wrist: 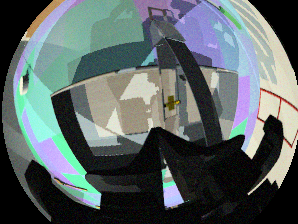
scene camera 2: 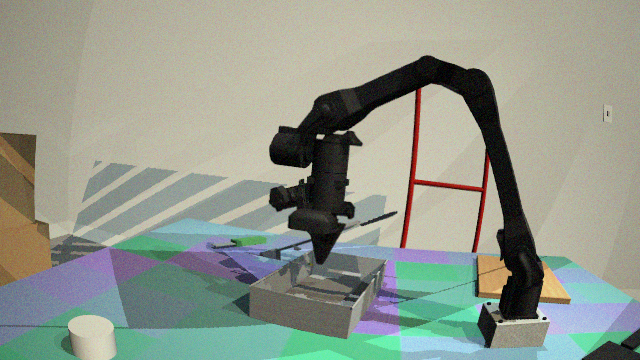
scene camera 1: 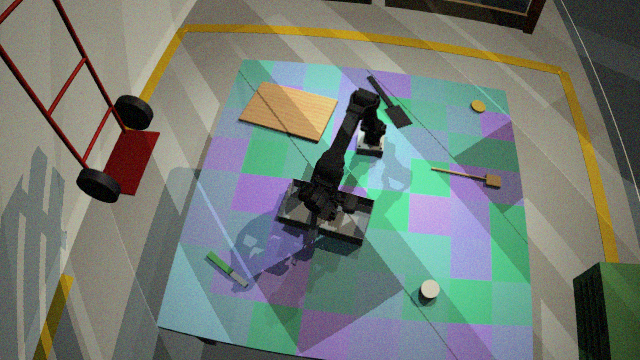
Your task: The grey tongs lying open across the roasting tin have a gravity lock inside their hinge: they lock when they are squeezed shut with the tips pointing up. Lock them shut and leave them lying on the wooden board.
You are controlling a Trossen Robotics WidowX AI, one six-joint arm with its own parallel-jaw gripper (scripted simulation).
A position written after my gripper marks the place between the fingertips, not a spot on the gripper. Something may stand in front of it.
I see my gripper (scene camera 2: 319, 263), a grey roasting tin (scene camera 2: 308, 298) and a wooden board (scene camera 1: 298, 113).
My gripper is seen too in the wrist view (wrist: 155, 131) and in scene camera 1 (scene camera 1: 327, 210). The grey roasting tin shows as well in the wrist view (wrist: 105, 119) and in scene camera 1 (scene camera 1: 350, 228). The wooden board is seen too in scene camera 2 (scene camera 2: 492, 274).
